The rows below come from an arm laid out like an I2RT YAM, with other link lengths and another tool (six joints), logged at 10 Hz.
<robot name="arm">
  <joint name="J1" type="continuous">
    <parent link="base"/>
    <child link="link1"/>
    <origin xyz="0 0 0.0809" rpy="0 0 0"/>
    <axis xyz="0 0 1"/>
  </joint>
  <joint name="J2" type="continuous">
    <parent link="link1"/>
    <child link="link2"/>
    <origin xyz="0.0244 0.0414 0.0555" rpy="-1.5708 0 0"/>
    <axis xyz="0 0 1"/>
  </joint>
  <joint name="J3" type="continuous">
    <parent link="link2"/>
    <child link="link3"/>
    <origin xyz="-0.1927 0 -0.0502" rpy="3.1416 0 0"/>
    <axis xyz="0 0 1"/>
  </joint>
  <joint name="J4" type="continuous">
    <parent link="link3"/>
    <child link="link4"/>
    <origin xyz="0.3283 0.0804 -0.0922" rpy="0 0 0"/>
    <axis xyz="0 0 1"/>
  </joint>
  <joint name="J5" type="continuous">
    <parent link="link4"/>
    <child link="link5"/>
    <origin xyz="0.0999 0.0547 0.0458" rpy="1.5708 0 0"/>
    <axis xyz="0 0 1"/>
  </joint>
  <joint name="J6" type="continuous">
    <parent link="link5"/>
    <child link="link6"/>
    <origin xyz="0.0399 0 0.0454" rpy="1.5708 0 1.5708"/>
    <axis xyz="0 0 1"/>
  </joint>
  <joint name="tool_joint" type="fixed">
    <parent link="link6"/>
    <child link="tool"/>
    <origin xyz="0.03 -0.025 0.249" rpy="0 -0.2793 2.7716"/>
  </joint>
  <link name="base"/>
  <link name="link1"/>
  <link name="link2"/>
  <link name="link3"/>
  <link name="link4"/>
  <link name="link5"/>
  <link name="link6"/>
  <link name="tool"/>
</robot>
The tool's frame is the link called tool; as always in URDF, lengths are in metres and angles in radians. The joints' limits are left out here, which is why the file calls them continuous.
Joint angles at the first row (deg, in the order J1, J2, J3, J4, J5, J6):
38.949 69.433 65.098 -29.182 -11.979 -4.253
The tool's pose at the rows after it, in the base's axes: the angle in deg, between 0 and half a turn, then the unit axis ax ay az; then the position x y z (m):
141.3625 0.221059 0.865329 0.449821 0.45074 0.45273 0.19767
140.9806 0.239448 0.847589 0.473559 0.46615 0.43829 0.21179
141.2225 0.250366 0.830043 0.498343 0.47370 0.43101 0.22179
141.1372 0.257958 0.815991 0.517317 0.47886 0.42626 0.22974
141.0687 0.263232 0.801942 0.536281 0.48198 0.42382 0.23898
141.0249 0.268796 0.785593 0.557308 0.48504 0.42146 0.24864
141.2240 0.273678 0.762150 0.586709 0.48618 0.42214 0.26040
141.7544 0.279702 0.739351 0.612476 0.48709 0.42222 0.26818
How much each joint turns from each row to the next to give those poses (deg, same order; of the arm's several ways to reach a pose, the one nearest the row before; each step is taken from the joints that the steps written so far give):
-1.337 -1.771 -2.005 2.303 -2.763 0.941
-3.030 -2.287 -2.536 3.193 -2.670 1.311
-2.079 -2.118 -3.001 3.724 -2.706 1.607
-1.264 -1.555 -2.406 3.274 -1.577 1.381
-0.858 -1.335 -2.076 3.242 -1.296 1.461
-0.832 -1.313 -2.371 3.943 -1.290 1.801
-0.522 -1.332 -3.321 6.148 -1.402 2.795
-0.451 -0.742 -3.159 6.237 -1.162 3.032

